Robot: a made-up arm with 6 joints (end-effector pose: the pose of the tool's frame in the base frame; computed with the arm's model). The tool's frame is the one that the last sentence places. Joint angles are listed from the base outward.
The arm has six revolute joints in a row. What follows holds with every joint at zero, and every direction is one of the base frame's.
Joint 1 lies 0.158 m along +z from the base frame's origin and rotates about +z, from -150 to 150 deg.
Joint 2 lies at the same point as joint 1 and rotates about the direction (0.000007, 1, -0.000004), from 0 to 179.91 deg.
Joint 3 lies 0.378 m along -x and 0.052 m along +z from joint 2 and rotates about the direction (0.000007, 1, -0.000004), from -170 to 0 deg.
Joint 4 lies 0.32 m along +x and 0.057 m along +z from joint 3 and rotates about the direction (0.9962, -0.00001, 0.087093), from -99.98 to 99.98 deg.
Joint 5 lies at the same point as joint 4 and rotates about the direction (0.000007, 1, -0.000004), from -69.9 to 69.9 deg.
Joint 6 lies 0.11 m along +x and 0.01 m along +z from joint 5 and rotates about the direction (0.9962, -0.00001, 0.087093), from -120 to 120 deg.
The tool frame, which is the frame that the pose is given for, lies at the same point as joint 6; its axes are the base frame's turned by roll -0.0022, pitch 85.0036 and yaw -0.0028 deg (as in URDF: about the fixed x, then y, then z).
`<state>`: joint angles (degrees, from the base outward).
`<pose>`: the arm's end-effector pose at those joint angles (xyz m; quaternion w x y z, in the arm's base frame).
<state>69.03 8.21 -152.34 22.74 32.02 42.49</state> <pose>-0.2760 -0.6572 0.4990 0.4222 -0.0843 -0.2559 0.8655</pose>
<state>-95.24 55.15 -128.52 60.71 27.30 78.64</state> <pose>0.0521 0.0880 0.9122 0.8773 0.2835 0.0841 0.3779</pose>
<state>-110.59 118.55 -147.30 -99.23 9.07 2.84</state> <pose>-0.2157 -0.5265 0.7320 0.2423 -0.1250 -0.4467 0.8521</pose>
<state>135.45 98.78 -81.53 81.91 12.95 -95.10</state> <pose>-0.3990 0.3589 0.4570 0.2190 -0.7733 0.1443 0.5772</pose>
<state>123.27 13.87 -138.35 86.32 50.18 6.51</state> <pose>0.2715 -0.5677 0.5889 0.1311 0.3108 0.3750 -0.8635</pose>
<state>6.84 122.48 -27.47 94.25 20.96 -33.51</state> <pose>0.2719 0.0719 0.0219 0.0898 -0.4457 -0.8765 -0.1582</pose>
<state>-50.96 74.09 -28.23 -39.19 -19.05 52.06</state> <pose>0.2115 -0.2243 0.2989 0.5289 0.4091 0.7391 -0.0820</pose>
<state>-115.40 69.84 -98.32 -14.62 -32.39 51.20</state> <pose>-0.0802 -0.2038 0.8328 0.7734 0.1955 0.1127 -0.5924</pose>
